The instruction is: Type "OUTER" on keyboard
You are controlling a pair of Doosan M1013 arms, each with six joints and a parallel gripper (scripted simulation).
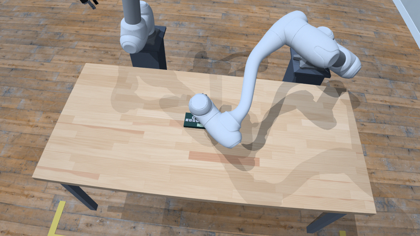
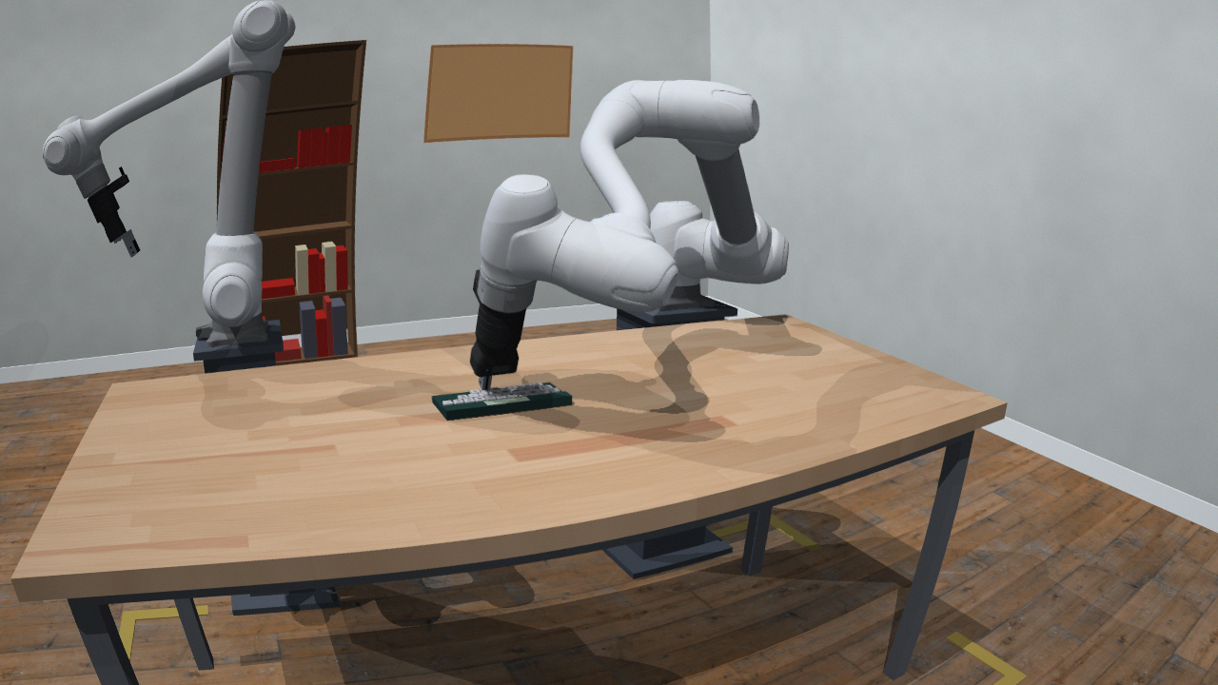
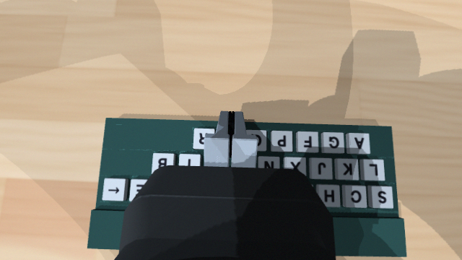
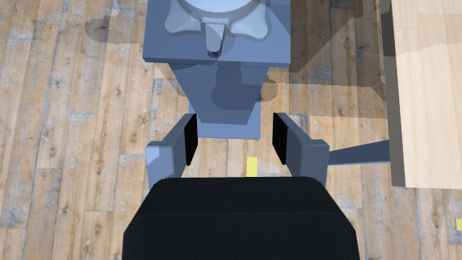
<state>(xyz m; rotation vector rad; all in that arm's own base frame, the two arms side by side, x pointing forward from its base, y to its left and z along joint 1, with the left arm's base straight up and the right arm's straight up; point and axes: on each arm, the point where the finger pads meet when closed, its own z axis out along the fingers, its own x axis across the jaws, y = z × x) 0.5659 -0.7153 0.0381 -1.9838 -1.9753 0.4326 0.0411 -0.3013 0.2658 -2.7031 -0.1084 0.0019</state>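
The left-arrow key lies 50 mm ahead of my left hand, 80 mm to the right of it and 20 mm below it.
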